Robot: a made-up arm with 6 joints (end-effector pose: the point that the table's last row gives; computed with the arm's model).
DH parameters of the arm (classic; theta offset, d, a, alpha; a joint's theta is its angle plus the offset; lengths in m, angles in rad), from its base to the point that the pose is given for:
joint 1: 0 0.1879 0 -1.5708
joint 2: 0.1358 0 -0.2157 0
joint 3: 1.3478 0 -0.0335 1.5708
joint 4: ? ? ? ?
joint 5: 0 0 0.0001 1.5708
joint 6: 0 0.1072 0 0
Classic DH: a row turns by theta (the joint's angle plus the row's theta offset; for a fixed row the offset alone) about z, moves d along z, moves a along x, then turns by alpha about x.
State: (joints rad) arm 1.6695 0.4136 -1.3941 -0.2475 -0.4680 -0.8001
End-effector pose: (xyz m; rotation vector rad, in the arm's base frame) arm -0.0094 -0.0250 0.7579 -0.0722 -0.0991 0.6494
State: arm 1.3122 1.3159 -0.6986 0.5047 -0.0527 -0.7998
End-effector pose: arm 0.1089 0.4013 0.1878 -1.5078 1.4755 0.5967
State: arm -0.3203 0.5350 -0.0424 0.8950 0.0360 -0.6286
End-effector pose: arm 0.2789 -0.0893 0.1575 0.5603 1.9184 -0.0068
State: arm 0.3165 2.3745 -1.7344 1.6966 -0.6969 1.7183
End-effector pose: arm 0.5747 0.1165 0.0925 2.4132 -0.4193 1.3947
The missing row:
joint 4: 0 0.3821 0 -1.5708
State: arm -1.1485 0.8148 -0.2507 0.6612 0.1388 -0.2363
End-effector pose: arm 0.1389 -0.2867 0.1586 1.4998 1.5731 -0.3284
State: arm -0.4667 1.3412 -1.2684 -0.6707 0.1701 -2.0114
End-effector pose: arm 0.4121 -0.2203 0.4289 1.9966 -1.1257 2.0314
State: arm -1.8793 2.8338 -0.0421 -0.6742 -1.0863 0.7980
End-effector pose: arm 0.0969 0.1092 -0.0556 2.5646 1.0446 0.7700
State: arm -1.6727 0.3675 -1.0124 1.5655 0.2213 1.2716
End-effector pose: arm 0.0082 -0.1523 0.6421 0.8308 -0.3913 1.1800
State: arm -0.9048 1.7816 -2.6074 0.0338 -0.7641 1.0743
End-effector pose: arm 0.1643 -0.2132 0.8202 -0.0768 -0.0769 0.1950
